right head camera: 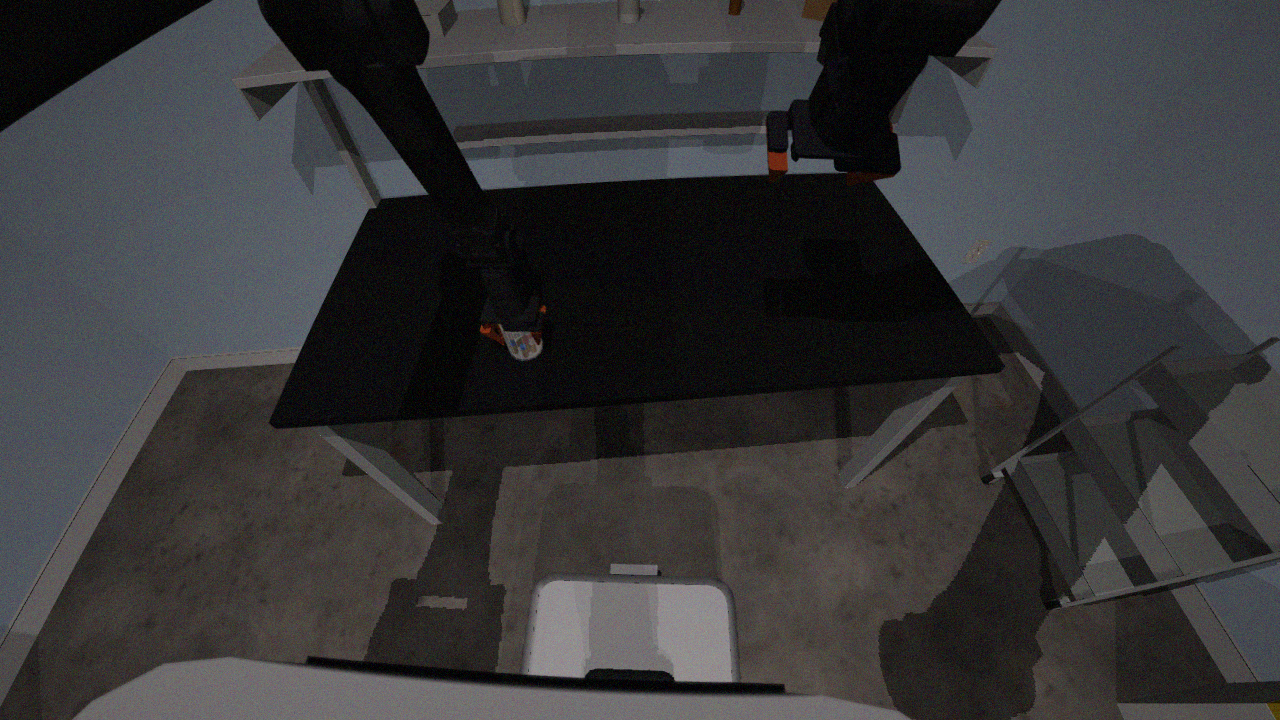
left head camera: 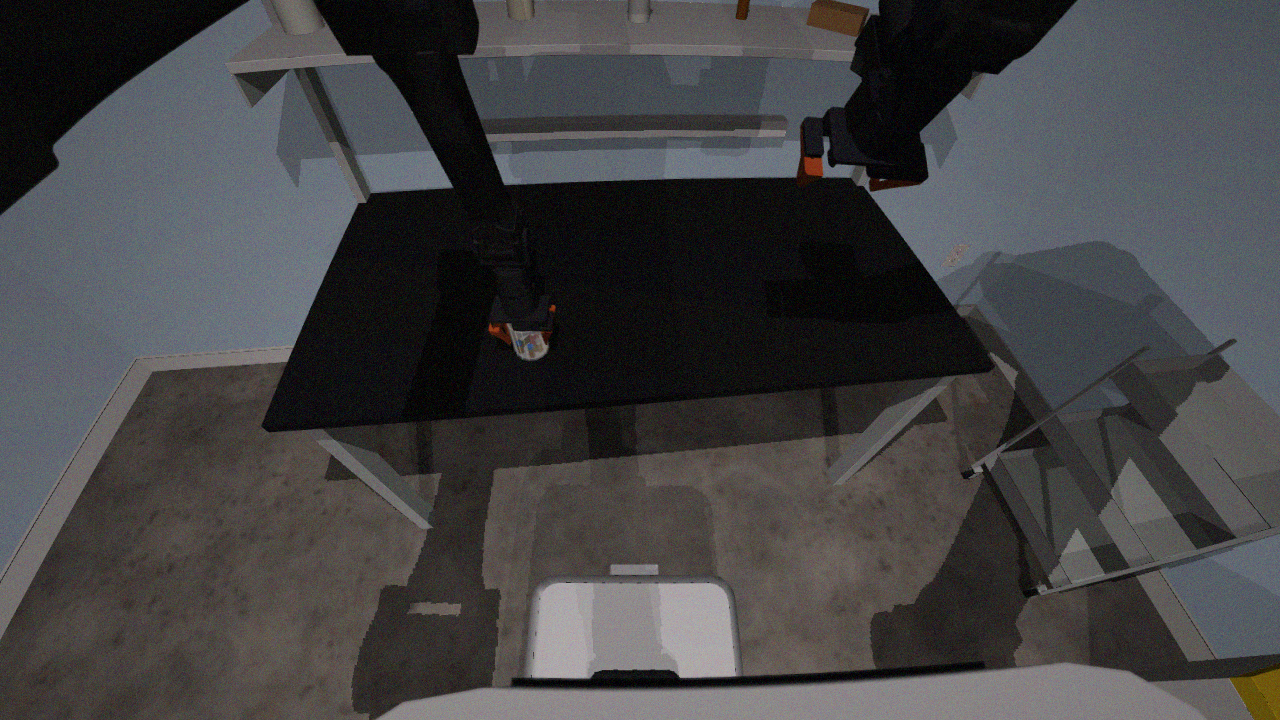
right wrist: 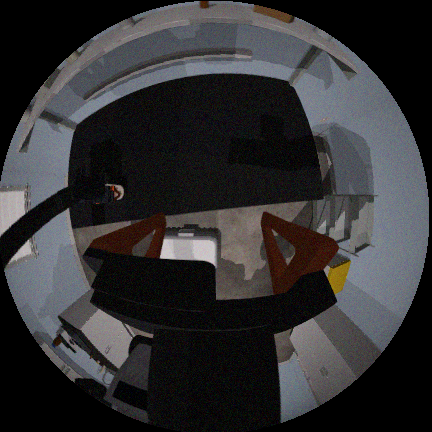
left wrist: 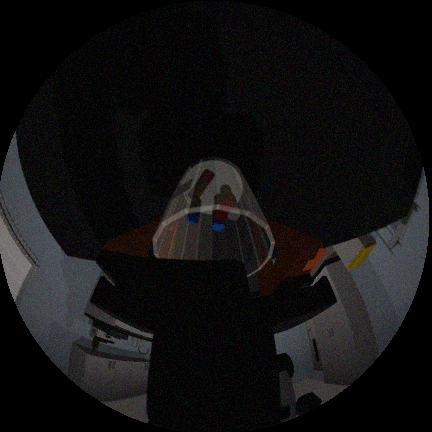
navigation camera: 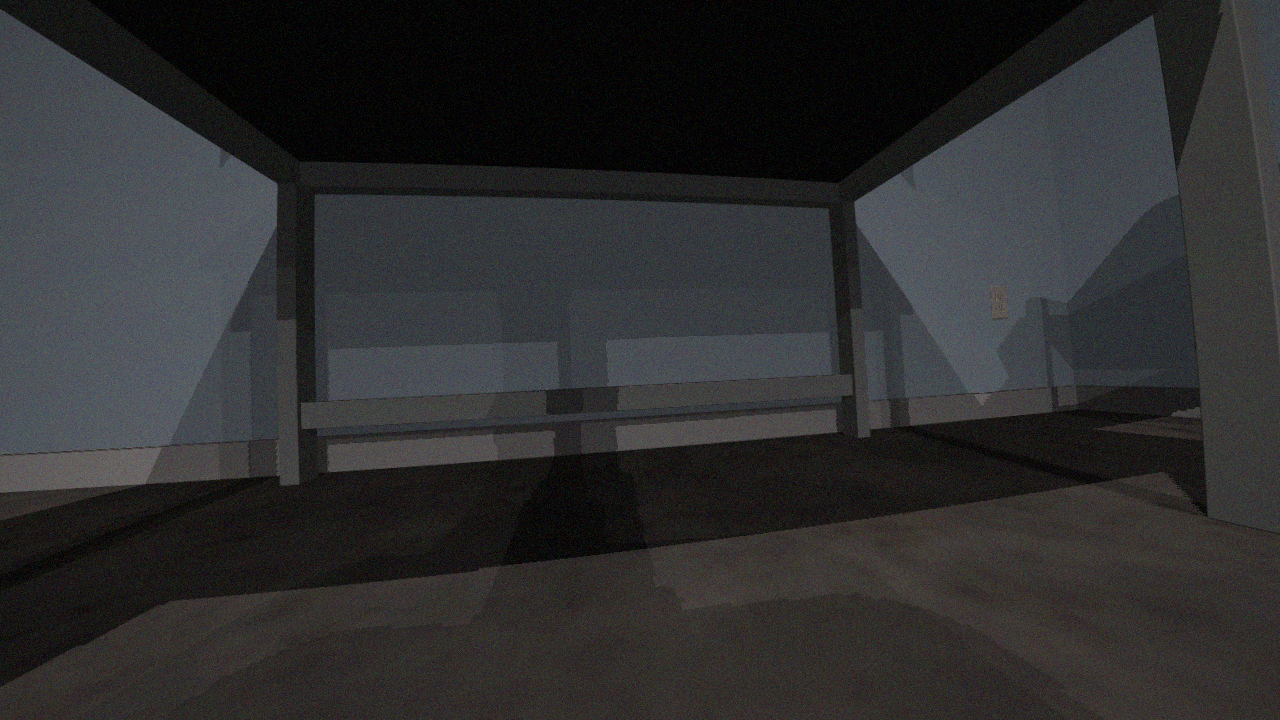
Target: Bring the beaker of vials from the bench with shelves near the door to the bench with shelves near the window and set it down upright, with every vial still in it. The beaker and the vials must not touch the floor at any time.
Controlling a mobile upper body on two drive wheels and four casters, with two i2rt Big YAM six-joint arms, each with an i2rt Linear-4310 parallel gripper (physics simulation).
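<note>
A clear beaker (left head camera: 530,347) (right head camera: 525,346) (left wrist: 231,175) (right wrist: 120,192) holds several vials with red and blue caps, some leaning inside. My left gripper (left head camera: 522,332) (right head camera: 512,329) (left wrist: 212,216) is shut on the beaker, over the front left part of a black bench top (left head camera: 671,268) (right head camera: 671,268) (right wrist: 200,125). The beaker looks roughly upright; whether its base touches the bench cannot be told. My right gripper (left head camera: 847,181) (right head camera: 819,177) (right wrist: 213,216) is open and empty, high over the bench's back right. Which bench this is cannot be told for certain.
A shelf (left head camera: 572,35) (right head camera: 572,40) with containers and a brown box (left head camera: 836,17) runs above the bench's back. A glass-panelled cart (left head camera: 1056,412) stands at the right, near the bench's end. A yellow object (right wrist: 339,276) is at the lower right. A bench crossbar (navigation camera: 447,408) shows low ahead.
</note>
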